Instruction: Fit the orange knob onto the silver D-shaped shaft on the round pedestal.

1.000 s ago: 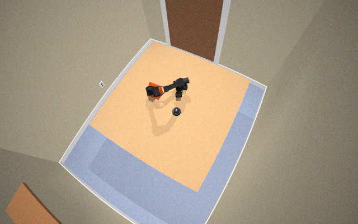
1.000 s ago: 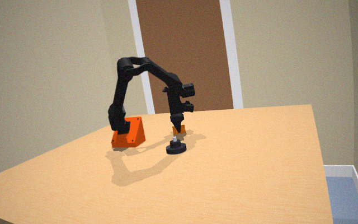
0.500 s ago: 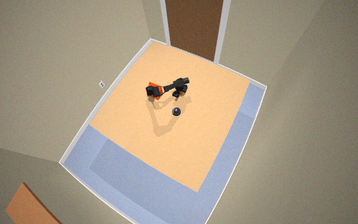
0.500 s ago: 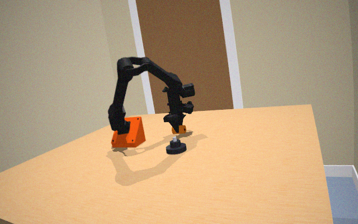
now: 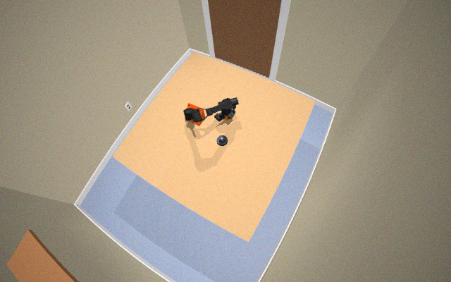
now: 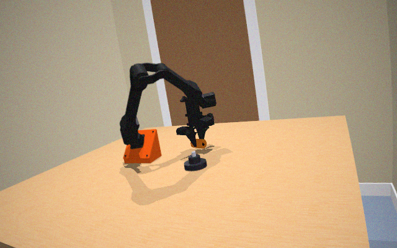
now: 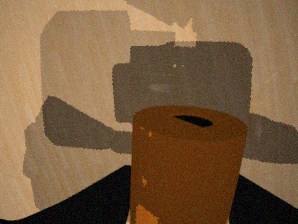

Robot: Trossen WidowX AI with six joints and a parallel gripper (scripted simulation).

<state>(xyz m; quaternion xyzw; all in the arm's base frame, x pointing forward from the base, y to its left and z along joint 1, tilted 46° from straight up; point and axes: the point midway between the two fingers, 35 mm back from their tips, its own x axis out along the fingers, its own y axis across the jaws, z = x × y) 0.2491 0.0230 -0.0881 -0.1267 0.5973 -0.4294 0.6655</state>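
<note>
Right now the orange knob is 1 cm behind my gripper tip, 1 cm to the left of it and 1 cm above it. From my gripper tip the other things lie so: round pedestal (5 cm ahead, 20 cm to the right, 1 cm above).
</note>
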